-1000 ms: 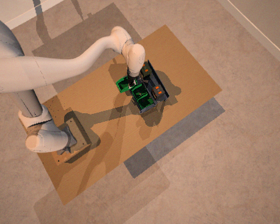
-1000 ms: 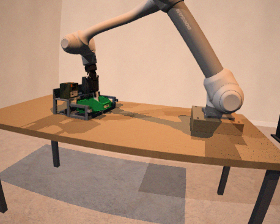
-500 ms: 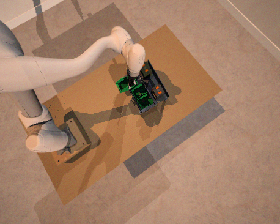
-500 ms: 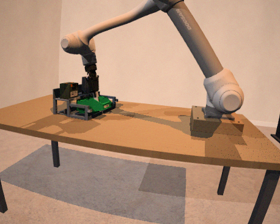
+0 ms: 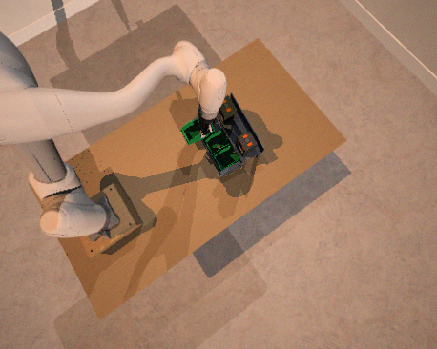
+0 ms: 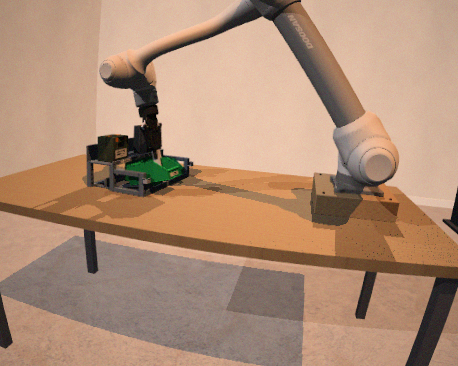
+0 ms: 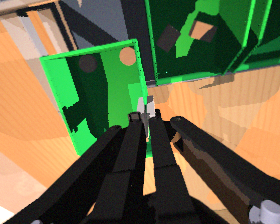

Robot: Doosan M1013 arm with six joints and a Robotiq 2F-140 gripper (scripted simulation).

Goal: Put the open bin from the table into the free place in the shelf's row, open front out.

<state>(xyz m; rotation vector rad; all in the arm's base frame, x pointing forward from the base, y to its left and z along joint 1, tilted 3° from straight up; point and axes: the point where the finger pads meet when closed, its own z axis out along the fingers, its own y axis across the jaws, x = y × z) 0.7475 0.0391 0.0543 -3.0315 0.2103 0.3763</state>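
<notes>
Right now my hand is 110 mm above the shelf lip, 60 mm to the left of it and 20 mm past it.
</notes>
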